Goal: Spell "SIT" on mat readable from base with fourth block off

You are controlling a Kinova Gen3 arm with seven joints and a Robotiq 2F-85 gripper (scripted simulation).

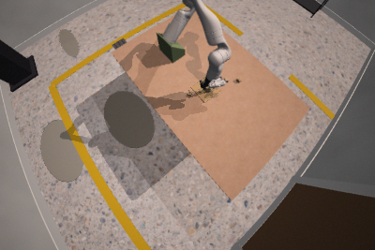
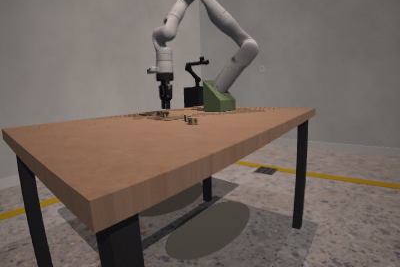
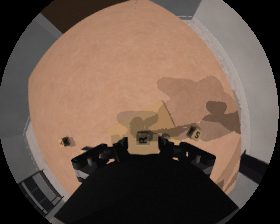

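The tan mat is 2 cm behind my hand and 5 cm below it.
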